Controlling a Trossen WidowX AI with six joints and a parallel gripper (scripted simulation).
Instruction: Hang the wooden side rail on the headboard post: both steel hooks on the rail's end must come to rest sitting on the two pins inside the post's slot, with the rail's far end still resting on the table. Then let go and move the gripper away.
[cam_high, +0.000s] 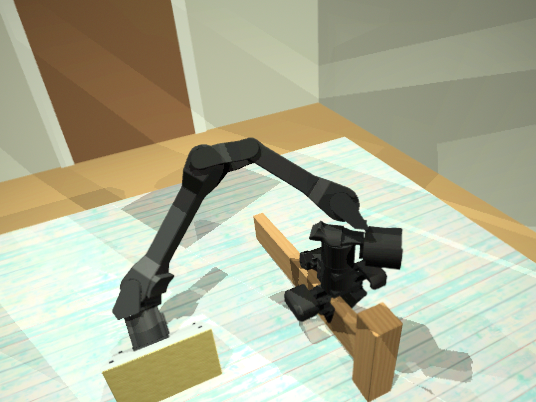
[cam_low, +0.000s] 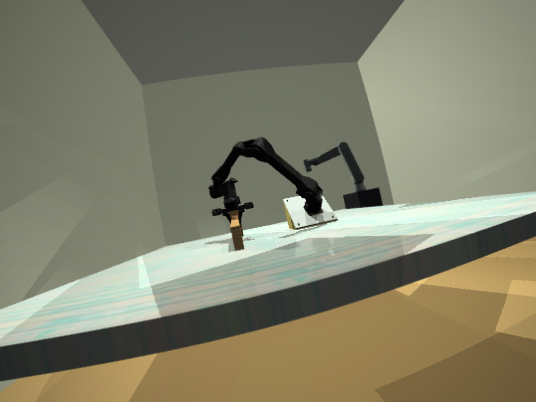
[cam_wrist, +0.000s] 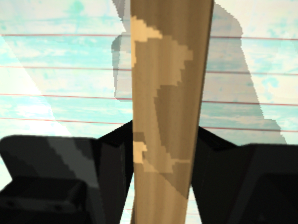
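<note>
Right now the headboard post is 1 cm behind my gripper tip, 12 cm to the right of it and 4 cm above it.
</note>
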